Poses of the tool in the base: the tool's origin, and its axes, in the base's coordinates. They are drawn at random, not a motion.
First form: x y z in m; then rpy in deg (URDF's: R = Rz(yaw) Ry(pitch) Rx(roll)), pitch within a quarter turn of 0, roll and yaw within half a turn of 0.
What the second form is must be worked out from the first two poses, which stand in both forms.
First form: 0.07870 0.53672 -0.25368 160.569 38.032 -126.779
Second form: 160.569 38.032 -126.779 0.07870 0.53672 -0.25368
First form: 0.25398 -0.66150 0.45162 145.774 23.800 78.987
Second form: 145.774 23.800 78.987 0.25398 -0.66150 0.45162
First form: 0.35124 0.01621 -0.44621 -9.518 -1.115 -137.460
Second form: -9.518 -1.115 -137.460 0.35124 0.01621 -0.44621
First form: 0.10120 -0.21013 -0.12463 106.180 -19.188 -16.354
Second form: 106.180 -19.188 -16.354 0.10120 -0.21013 -0.12463
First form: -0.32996 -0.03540 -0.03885 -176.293 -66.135 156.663
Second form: -176.293 -66.135 156.663 -0.32996 -0.03540 -0.03885
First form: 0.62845 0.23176 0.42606 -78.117 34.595 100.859
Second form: -78.117 34.595 100.859 0.62845 0.23176 0.42606
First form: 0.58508 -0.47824 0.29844 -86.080 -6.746 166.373
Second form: -86.080 -6.746 166.373 0.58508 -0.47824 0.29844
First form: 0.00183 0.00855 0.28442 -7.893 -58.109 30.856
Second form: -7.893 -58.109 30.856 0.00183 0.00855 0.28442
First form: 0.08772 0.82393 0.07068 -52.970 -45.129 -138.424
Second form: -52.970 -45.129 -138.424 0.08772 0.82393 0.07068
